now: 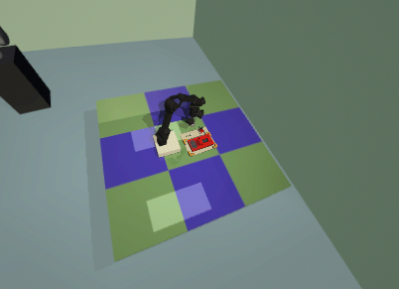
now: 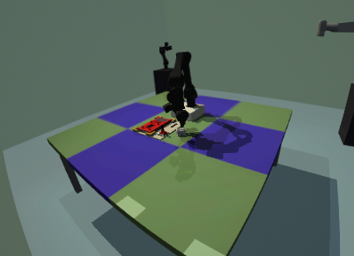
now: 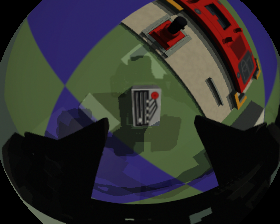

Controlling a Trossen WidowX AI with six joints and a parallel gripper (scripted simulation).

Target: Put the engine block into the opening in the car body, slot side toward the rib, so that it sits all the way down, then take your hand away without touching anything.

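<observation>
Now: gripper tip 10 mm short of the engine block, 10 mm to the right of it and 50 mm above it.
</observation>
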